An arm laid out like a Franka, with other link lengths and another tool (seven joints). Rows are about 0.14 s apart.
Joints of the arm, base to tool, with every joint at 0 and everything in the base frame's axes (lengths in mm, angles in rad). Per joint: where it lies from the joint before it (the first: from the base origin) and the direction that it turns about. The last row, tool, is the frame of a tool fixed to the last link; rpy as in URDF.
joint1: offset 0 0 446.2 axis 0 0 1
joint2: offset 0 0 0 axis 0 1 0
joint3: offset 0 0 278.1 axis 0 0 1
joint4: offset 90.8 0 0 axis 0 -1 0
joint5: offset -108.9 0 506.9 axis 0 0 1
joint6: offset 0 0 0 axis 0 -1 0
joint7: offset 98.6 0 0 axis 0 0 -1
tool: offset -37 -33 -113.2 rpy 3.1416 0.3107 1.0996
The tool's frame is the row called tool.
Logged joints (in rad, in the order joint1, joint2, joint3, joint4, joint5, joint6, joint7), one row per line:
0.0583, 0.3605, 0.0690, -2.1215, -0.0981, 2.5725, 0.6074
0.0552, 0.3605, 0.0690, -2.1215, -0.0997, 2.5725, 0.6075
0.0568, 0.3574, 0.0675, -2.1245, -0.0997, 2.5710, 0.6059
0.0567, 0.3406, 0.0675, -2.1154, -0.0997, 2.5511, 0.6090
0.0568, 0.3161, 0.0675, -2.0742, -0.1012, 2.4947, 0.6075
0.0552, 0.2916, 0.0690, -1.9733, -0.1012, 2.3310, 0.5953
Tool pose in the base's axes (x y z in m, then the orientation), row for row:
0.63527, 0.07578, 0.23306, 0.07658, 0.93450, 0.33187, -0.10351
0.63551, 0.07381, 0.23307, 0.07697, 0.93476, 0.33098, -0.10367
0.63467, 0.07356, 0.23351, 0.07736, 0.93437, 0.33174, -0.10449
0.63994, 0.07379, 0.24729, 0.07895, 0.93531, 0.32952, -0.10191
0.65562, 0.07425, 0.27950, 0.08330, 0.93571, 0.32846, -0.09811
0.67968, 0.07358, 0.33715, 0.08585, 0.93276, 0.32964, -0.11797
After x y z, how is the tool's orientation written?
As a quaternion, w x y z.
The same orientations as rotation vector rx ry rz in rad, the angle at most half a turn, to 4 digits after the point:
2.8008, 0.9946, -0.3102
2.8009, 0.9917, -0.3106
2.7991, 0.9938, -0.3130
2.7993, 0.9862, -0.3050
2.7933, 0.9805, -0.2929
2.7803, 0.9826, -0.3516

